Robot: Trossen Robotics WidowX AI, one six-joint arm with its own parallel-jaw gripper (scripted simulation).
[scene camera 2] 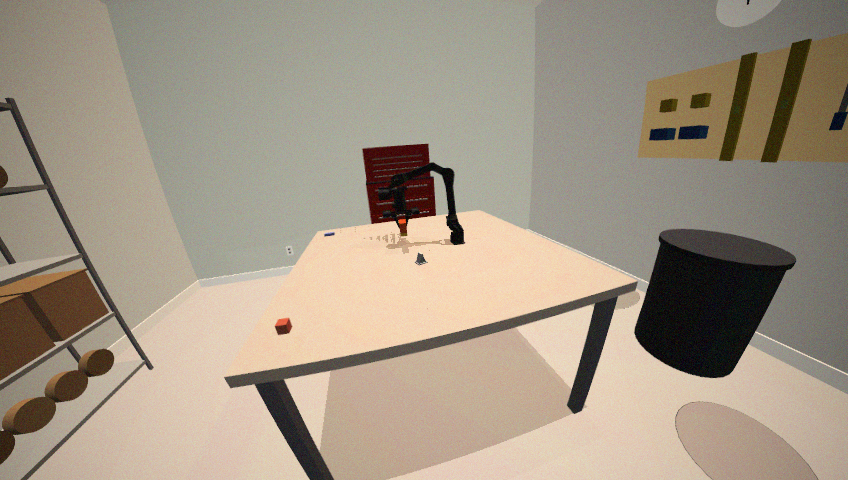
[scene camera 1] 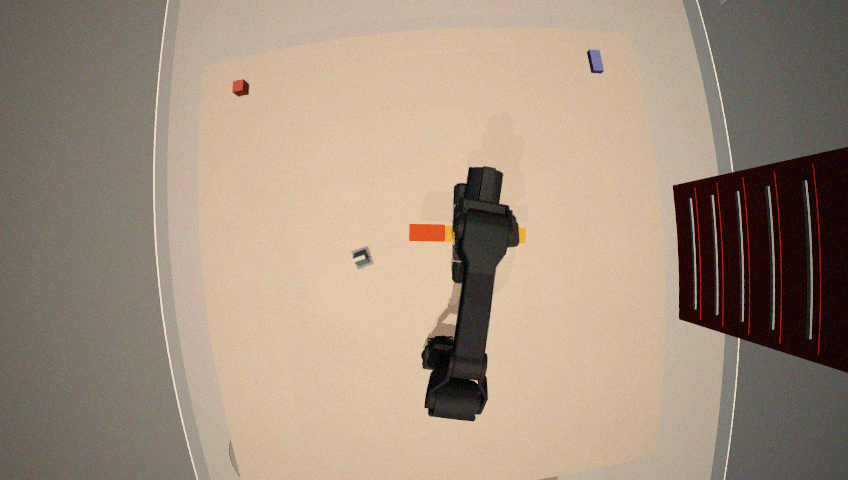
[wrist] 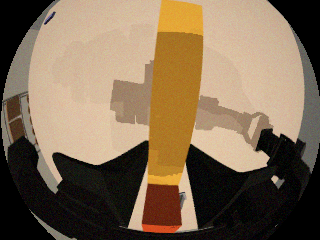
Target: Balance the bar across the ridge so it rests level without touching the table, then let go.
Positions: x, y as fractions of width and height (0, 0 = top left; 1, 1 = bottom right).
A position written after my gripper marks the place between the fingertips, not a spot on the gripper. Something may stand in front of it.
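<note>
My gripper (wrist: 0.53, 0.61), holding a bar (scene camera 1: 0.49, 0.48).
</note>
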